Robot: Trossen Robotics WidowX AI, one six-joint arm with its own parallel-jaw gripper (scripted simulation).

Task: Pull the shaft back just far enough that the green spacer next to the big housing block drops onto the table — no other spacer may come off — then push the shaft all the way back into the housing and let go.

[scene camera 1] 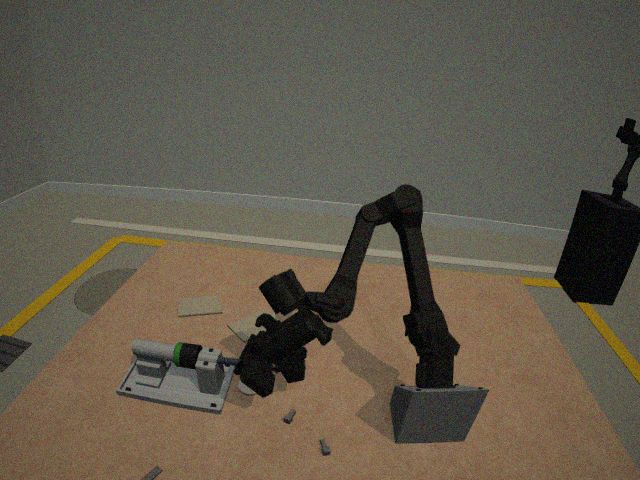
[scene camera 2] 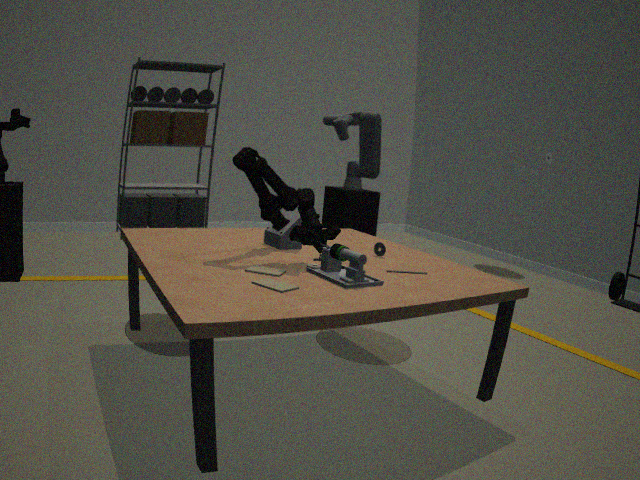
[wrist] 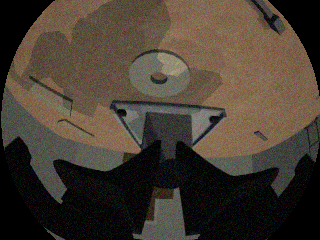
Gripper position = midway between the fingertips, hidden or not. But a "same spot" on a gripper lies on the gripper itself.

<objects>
my gripper: scene camera 1; scene camera 2; wrist 168, 145
same spot on my gripper: (scene camera 2: 312, 237) = (scene camera 1: 256, 351)
</objects>
